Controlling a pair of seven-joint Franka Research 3 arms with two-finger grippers.
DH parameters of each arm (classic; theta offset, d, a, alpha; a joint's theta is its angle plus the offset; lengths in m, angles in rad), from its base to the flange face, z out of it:
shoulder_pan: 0 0.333 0 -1.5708
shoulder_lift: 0 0 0 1.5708
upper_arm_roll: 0 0.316 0.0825 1.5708
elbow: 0 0 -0.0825 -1.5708
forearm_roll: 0 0.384 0 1.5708
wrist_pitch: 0 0 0.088 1.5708
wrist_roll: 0 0.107 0 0
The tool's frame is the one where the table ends.
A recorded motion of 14 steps. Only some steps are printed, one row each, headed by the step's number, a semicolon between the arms.
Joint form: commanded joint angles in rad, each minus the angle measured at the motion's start. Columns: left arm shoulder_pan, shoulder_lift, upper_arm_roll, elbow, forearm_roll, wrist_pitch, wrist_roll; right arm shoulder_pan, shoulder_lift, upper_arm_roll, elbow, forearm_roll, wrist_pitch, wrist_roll.
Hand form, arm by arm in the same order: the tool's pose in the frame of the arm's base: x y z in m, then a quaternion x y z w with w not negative. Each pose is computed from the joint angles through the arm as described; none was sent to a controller.
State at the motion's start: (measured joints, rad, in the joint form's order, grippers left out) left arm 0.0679 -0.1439 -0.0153 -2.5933 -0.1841 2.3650 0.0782; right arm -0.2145 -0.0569 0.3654 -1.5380 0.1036 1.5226 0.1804
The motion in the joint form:
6: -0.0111 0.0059 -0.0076 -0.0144 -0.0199 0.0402 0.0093; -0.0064 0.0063 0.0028 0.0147 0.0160 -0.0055 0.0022
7: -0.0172 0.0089 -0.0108 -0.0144 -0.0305 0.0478 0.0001; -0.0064 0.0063 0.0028 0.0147 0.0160 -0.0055 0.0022
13: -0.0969 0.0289 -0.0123 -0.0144 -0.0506 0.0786 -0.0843; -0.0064 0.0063 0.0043 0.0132 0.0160 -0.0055 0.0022
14: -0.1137 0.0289 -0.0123 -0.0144 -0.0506 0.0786 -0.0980; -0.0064 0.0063 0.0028 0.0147 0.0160 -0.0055 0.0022
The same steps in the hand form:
6: 0.4227 0.0132 0.2958 0.99611 0.05109 -0.02800 0.06617; 0.5256 0.0974 0.6682 -0.99843 0.01322 -0.01187 0.05318
7: 0.4235 0.0095 0.2951 0.99576 0.05545 -0.02615 0.06859; 0.5256 0.0974 0.6682 -0.99843 0.01322 -0.01187 0.05318
13: 0.4255 -0.0242 0.2891 0.99493 0.06655 -0.02648 0.07065; 0.5255 0.0982 0.6675 -0.99845 0.01252 -0.01108 0.05303
14: 0.4250 -0.0313 0.2891 0.99503 0.06501 -0.02755 0.07024; 0.5256 0.0974 0.6682 -0.99843 0.01322 -0.01187 0.05318

